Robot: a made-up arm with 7 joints.
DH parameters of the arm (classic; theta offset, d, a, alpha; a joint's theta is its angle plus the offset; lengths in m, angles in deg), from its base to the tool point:
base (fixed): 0 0 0 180
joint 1: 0 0.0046 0.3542 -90
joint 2: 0 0.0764 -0.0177 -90
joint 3: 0 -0.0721 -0.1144 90
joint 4: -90 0.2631 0.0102 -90
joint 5: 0 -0.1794 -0.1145 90
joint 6: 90 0.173 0.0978 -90
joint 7: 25.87 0 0.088 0
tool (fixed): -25.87 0.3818 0 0
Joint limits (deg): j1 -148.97..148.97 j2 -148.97..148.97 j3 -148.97..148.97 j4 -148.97..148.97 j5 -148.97..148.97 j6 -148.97..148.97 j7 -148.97..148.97
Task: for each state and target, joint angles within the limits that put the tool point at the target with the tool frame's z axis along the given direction. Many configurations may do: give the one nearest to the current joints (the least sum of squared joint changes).
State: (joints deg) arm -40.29 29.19 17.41 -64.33 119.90 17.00 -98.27
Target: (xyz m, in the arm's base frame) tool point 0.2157 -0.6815 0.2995 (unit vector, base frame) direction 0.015 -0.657 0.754
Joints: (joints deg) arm -22.32 9.89 23.79 -97.73 130.47 46.90 -103.11
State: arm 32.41 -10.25 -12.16 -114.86 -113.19 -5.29 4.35
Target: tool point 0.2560 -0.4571 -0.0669 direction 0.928 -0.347 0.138
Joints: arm 72.88 -1.33 -29.30 -112.98 -85.91 11.23 2.31
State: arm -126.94 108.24 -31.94 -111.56 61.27 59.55 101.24
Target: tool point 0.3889 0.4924 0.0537 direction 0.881 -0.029 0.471
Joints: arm -148.93 98.14 3.98 -134.37 101.73 61.38 116.43
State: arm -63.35 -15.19 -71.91 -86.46 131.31 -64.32 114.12
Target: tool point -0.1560 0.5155 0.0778 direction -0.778 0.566 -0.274
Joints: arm -28.27 -30.41 -102.84 -102.67 148.97 -37.66 117.90
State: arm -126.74 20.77 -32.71 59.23 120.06 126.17 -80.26
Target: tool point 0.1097 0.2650 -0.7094 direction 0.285 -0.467 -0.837
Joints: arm -148.97 -7.43 -35.66 62.62 132.97 89.10 -85.91
